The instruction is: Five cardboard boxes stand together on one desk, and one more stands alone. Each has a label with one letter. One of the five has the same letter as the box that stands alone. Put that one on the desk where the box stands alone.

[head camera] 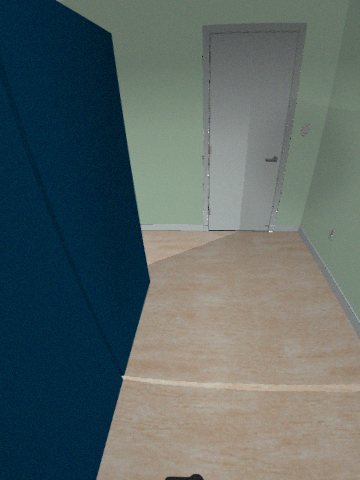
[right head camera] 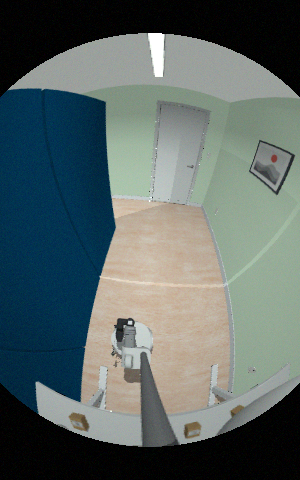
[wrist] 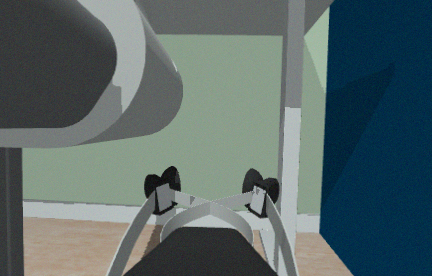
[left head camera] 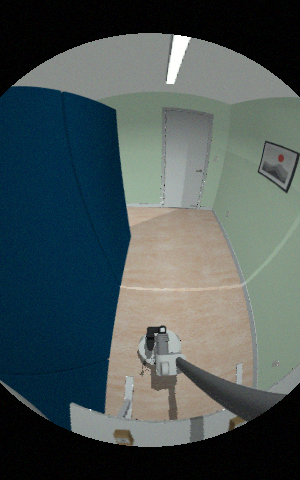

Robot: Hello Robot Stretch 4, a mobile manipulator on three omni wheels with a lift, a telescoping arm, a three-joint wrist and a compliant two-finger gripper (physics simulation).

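Places are measured from the robot's base along level axes (x left, y up, z ahead), in centimetres.
Where they show: gripper, between the fingertips: [right head camera: 117,356] [wrist: 212,183] [left head camera: 150,365].
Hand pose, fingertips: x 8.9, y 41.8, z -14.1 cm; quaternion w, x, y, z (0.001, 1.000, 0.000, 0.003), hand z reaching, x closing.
Note:
After its pixels a point has its place.
Part of a pale desk [left head camera: 160,431] [right head camera: 117,426] shows at the bottom of both side head views. One cardboard box [left head camera: 123,437] [right head camera: 78,421] stands towards its left, a second box [left head camera: 237,424] [right head camera: 193,430] further right. A third box [right head camera: 237,411] shows in the right head view, partly covered by a grey robot part. Their letters are too small to read. My gripper [wrist: 212,183] @[x 8.9, y 41.8, z -14.1 cm] is open and empty in the wrist view, its fingertips apart, below the height of a desk's underside. The box that stands alone cannot be told from these frames.
A tall blue partition [head camera: 60,240] [left head camera: 60,225] @[x 49.4, y 120.8, z 49.9 cm] [right head camera: 50,225] @[x 48.9, y 107.3, z 56.1 cm] [wrist: 380,150] stands close on the left in the head views. A grey door [head camera: 240,130] @[x -53.3, y 118.3, z 255.6 cm] is in the far wall, and a green wall runs along the right. A desk leg [wrist: 292,75] @[x 32.1, y 63.3, z -68.9 cm] rises beyond the fingers.

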